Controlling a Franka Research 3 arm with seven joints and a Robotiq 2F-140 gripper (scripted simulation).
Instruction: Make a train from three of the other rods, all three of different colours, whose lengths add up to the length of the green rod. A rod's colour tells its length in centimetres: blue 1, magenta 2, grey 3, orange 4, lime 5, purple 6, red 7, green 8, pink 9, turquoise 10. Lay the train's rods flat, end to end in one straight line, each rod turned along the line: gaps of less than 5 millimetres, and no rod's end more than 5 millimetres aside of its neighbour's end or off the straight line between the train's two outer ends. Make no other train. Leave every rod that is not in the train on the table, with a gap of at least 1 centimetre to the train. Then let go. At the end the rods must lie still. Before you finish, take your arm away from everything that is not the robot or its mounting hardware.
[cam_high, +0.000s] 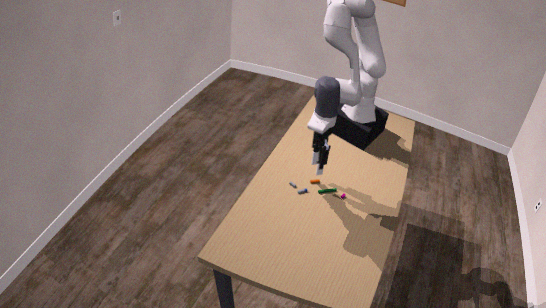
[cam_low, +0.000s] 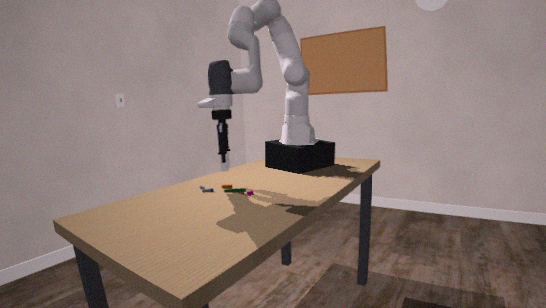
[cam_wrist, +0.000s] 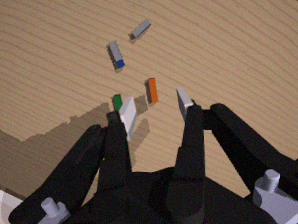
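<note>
Now: the orange rod 10 cm below my hand. Also, from my hand: magenta rod: 14 cm to the left, 10 cm below, 4 cm ahead; green rod: 10 cm below, 7 cm to the left, 4 cm ahead; blue rod: 10 cm below, 7 cm ahead, 2 cm to the right.
</note>
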